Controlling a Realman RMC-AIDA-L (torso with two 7-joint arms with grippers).
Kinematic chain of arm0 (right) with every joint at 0, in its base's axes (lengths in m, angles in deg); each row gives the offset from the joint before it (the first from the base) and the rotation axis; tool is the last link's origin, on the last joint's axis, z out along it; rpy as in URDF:
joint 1: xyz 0 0 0.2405 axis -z
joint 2: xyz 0 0 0 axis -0.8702 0.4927 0
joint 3: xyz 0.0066 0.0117 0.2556 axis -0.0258 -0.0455 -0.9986
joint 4: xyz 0 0 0 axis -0.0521 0.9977 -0.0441
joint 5: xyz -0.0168 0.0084 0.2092 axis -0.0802 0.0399 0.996
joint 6: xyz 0 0 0 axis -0.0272 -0.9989 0.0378
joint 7: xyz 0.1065 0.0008 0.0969 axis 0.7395 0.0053 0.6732
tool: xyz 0 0 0 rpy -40.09 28.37 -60.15
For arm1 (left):
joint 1: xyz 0 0 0.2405 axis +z
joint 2: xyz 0 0 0 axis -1 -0.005 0
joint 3: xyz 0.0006 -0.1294 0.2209 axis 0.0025 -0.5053 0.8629
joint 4: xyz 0 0 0 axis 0.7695 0.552 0.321
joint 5: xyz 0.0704 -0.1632 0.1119 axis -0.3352 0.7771 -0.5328
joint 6: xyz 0 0 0 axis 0.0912 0.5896 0.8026
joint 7: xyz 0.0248 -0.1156 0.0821 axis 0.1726 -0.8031 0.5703
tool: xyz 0 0 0 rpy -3.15 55.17 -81.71
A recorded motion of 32 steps. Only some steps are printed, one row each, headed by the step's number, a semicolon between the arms.
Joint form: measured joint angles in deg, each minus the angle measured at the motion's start. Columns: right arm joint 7, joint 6, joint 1, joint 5, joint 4, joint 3, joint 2; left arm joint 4, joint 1, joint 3, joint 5, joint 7, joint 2, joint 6.
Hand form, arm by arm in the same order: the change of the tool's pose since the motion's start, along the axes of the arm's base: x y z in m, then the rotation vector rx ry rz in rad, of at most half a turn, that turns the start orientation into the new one. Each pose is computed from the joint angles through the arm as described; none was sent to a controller.
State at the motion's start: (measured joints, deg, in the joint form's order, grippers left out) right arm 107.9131 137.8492 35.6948 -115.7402 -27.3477 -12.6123 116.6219; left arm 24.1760 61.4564 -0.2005 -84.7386 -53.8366 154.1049 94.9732
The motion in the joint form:
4: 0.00 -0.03 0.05 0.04 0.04 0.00 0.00; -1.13 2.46 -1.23 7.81 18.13 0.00 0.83
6: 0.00 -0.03 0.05 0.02 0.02 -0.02 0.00; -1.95 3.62 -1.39 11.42 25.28 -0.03 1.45
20: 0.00 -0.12 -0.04 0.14 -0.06 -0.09 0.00; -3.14 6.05 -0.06 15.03 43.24 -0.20 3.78
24: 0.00 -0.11 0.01 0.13 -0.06 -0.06 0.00; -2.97 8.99 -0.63 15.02 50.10 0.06 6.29
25: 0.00 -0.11 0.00 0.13 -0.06 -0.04 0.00; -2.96 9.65 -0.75 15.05 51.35 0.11 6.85
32: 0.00 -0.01 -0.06 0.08 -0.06 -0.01 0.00; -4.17 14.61 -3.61 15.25 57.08 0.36 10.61
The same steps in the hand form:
4: 0.0003 -0.0003 -0.0001 0.0004 0.0005 -0.0015; 0.0000 -0.0069 0.0042 0.0963 -0.0125 -0.2566
6: 0.0003 -0.0002 0.0000 0.0006 0.0002 -0.0015; 0.0002 -0.0110 0.0052 0.1409 -0.0216 -0.3542
20: -0.0002 0.0009 0.0005 0.0049 0.0005 -0.0004; -0.0025 -0.0256 0.0017 0.1810 0.0362 -0.6198
24: 0.0000 0.0006 0.0004 0.0043 0.0003 -0.0009; -0.0137 -0.0451 0.0009 0.1848 0.0563 -0.6905
25: 0.0000 0.0006 0.0004 0.0040 0.0002 -0.0006; -0.0160 -0.0495 0.0008 0.1854 0.0581 -0.7017
32: -0.0005 0.0006 0.0003 0.0018 0.0005 0.0014; -0.0371 -0.0845 0.0015 0.2091 0.0391 -0.6931

